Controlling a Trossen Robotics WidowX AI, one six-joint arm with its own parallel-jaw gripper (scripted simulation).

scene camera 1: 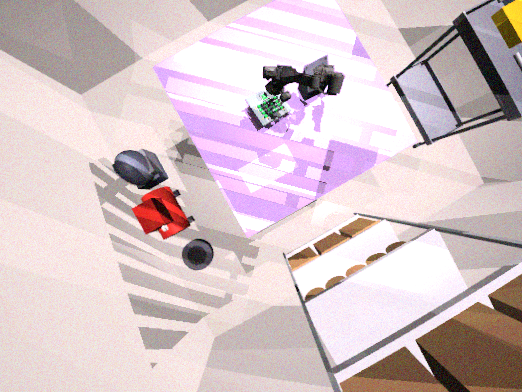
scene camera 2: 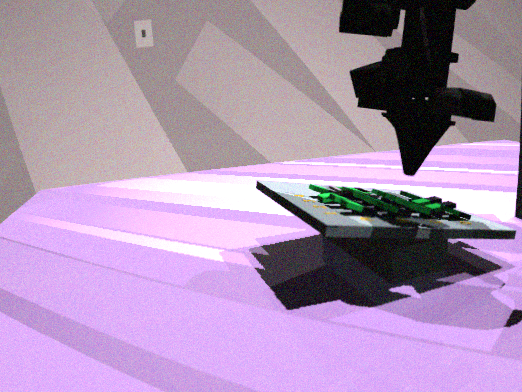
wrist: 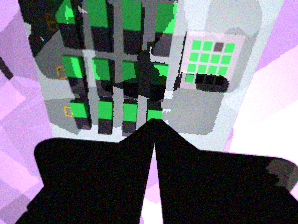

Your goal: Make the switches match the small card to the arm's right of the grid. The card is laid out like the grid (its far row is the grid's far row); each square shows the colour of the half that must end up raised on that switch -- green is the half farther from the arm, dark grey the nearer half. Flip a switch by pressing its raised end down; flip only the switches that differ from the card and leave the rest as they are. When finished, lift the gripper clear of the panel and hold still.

Path:
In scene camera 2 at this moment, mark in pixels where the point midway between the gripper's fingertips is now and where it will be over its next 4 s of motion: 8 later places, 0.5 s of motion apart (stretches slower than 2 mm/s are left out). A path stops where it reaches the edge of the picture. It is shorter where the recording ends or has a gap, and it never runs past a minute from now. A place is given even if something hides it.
My gripper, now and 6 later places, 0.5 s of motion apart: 408, 175; 407, 188; 408, 190; 407, 192; 407, 194; 412, 185; 408, 139

